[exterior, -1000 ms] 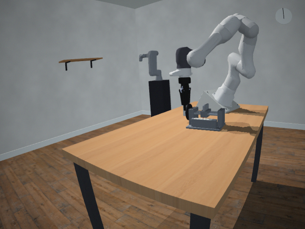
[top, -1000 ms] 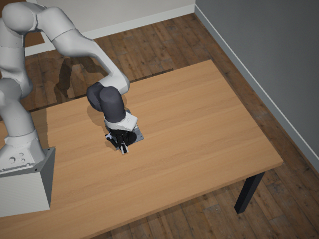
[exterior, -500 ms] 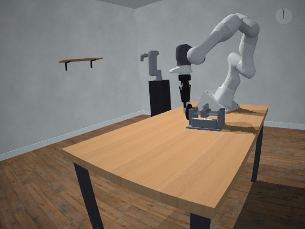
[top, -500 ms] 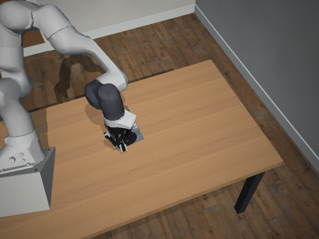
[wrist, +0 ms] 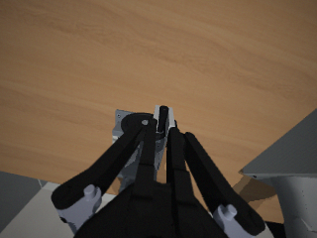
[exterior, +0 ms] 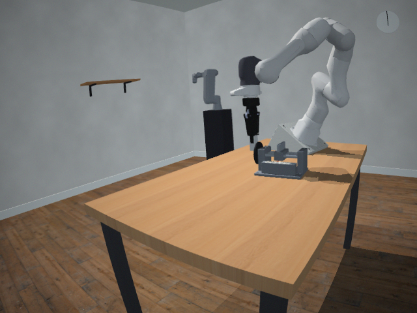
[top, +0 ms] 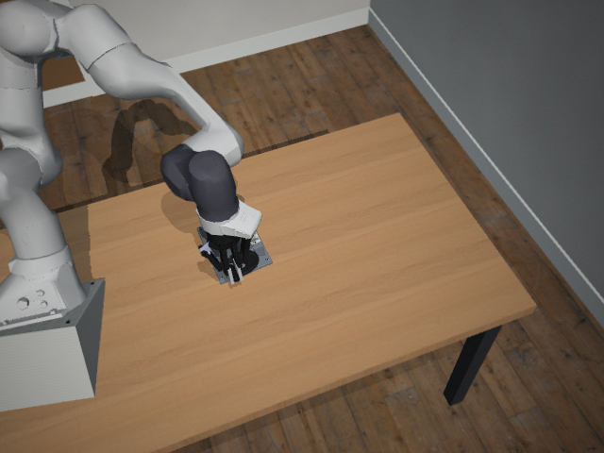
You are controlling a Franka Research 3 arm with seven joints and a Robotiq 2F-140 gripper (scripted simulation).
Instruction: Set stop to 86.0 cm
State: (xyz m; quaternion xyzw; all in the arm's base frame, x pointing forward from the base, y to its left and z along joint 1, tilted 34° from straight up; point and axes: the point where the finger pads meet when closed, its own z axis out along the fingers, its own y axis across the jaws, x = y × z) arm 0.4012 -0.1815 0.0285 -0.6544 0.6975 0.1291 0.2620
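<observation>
Right now my hand is 2 cm to the right of the black handwheel, 2 cm above it and 1 cm short of it. Round my hand: sliding stop block (14 cm to the left, 4 cm ahead, 2 cm below).
</observation>
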